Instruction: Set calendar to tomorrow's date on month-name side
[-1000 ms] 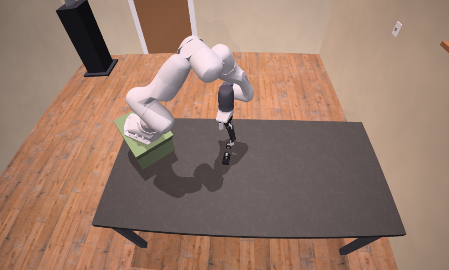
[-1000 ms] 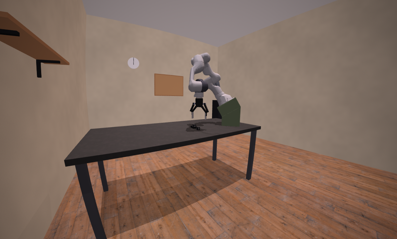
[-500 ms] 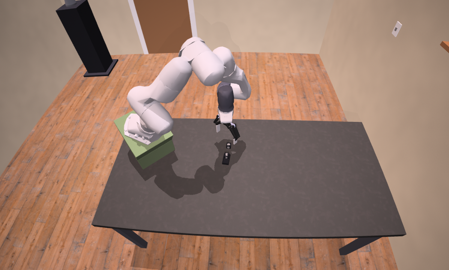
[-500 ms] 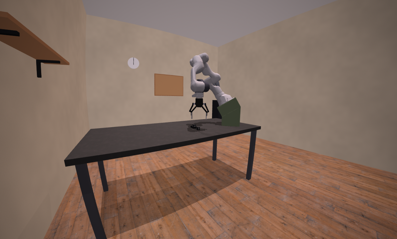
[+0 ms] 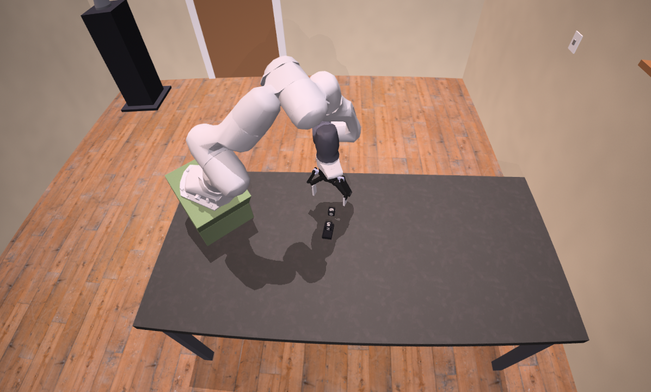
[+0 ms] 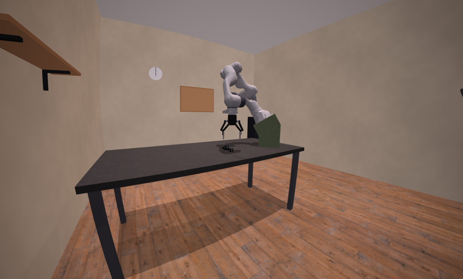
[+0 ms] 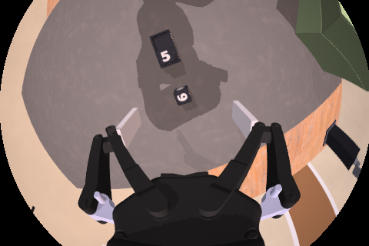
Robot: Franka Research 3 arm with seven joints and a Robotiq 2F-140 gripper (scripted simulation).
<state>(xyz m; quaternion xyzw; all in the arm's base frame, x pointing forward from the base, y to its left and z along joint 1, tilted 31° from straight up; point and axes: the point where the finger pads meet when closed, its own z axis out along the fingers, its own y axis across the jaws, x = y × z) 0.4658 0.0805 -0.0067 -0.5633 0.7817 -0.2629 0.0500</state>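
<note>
The dark date cube is 1 cm ahead of my hand and 11 cm below it. Also, from my hand: black tray: 1 cm behind, 11 cm to the right, 11 cm below.
</note>
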